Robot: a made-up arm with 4 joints. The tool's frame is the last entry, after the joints.
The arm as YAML. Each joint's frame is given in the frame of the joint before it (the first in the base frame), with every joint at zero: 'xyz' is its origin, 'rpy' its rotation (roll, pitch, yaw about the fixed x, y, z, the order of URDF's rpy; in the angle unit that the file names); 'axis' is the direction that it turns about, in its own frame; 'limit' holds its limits. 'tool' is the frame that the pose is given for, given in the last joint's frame.
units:
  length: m
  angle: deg
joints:
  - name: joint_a
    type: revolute
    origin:
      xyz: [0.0, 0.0, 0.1]
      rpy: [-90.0, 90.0, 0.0]
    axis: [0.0, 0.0, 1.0]
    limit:
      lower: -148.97
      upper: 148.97
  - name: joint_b
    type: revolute
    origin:
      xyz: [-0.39, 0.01, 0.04]
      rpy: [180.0, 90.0, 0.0]
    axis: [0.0, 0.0, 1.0]
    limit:
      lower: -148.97
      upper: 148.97
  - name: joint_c
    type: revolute
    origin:
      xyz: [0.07, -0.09, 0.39]
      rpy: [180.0, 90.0, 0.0]
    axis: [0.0, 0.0, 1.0]
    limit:
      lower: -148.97
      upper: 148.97
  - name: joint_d
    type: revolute
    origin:
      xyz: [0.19, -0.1, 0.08]
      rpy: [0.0, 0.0, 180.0]
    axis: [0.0, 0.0, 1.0]
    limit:
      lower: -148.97
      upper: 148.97
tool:
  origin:
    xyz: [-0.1, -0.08, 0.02]
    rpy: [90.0, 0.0, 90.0]
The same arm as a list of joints. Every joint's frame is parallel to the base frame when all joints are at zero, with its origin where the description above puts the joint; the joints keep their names.
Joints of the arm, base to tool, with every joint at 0 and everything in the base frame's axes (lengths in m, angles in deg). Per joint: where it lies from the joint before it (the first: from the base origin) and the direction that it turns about. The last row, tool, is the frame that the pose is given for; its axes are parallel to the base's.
joint_a: axis +y origin 0 0 0.1
joint_b: axis +z origin -0.01 0.04 0.39
joint_c: axis +y origin -0.09 -0.07 0.39
joint_d: axis +y origin 0.1 0.08 -0.19
tool: origin -0.08 0.02 -0.1
Joint limits (deg, base to tool): -148.97..148.97 -148.97..148.97 -148.97..148.97 -148.97..148.97

